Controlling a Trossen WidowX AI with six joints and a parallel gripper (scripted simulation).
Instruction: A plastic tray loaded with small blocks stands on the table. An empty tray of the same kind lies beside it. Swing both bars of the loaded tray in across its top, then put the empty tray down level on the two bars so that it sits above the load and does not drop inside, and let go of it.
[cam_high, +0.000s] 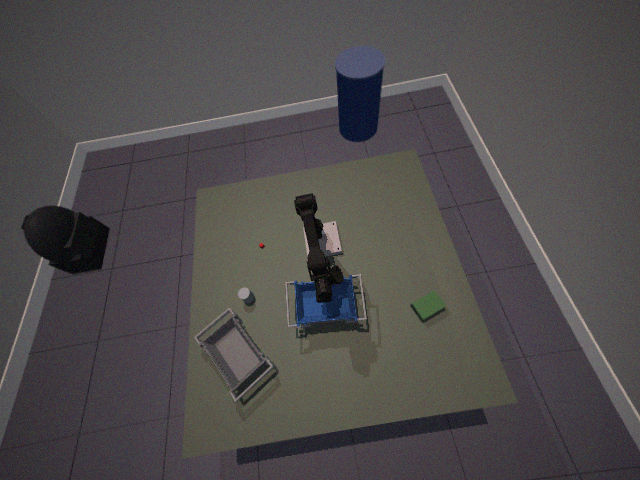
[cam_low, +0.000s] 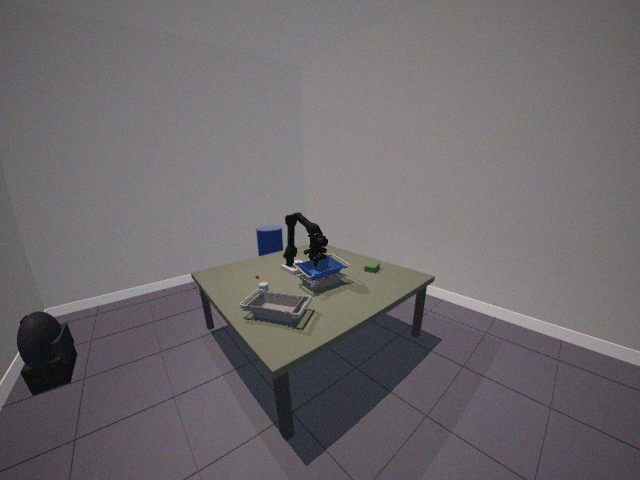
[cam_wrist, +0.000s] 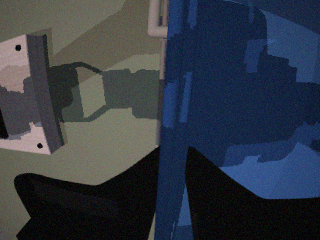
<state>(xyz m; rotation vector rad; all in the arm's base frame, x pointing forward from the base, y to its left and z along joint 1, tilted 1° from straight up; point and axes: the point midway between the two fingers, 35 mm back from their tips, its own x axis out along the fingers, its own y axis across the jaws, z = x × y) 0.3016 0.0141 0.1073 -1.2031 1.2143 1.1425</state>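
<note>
Now: gripper tip 7 cm short of the blue tray and 2 cm below it. From my gripper tip the other things lie so: green block 44 cm to the left, 13 cm ahead, 8 cm below; then red block 30 cm to the right, 30 cm behind, 9 cm below.
</note>
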